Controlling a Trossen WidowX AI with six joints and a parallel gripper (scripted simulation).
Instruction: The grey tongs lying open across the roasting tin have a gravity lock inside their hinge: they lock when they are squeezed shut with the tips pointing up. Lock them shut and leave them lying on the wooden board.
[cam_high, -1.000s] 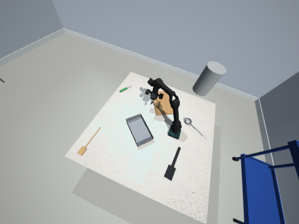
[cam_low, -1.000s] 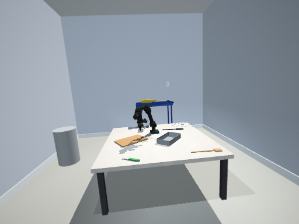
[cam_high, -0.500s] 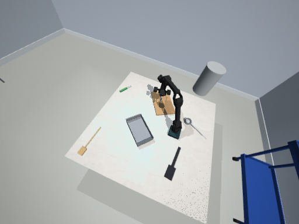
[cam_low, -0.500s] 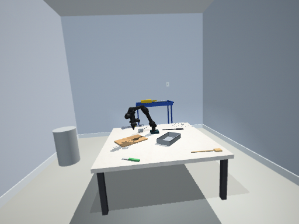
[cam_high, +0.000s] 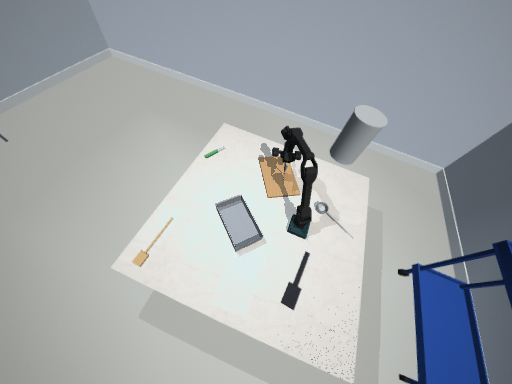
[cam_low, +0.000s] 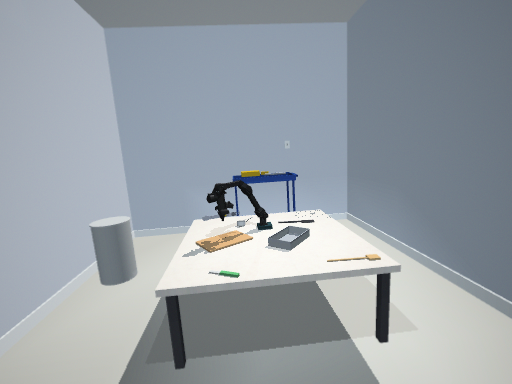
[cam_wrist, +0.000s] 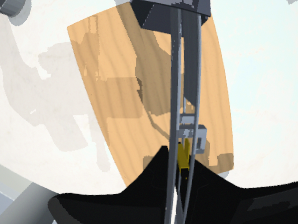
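My gripper tip is 15 cm above the wooden board. Also, from my gripper tip: black spatula: 70 cm to the left, 20 cm behind, 15 cm below; green-handled tool: 50 cm ahead, 15 cm below, 8 cm to the right; grey roasting tin: 44 cm to the left, 19 cm ahead, 13 cm below.
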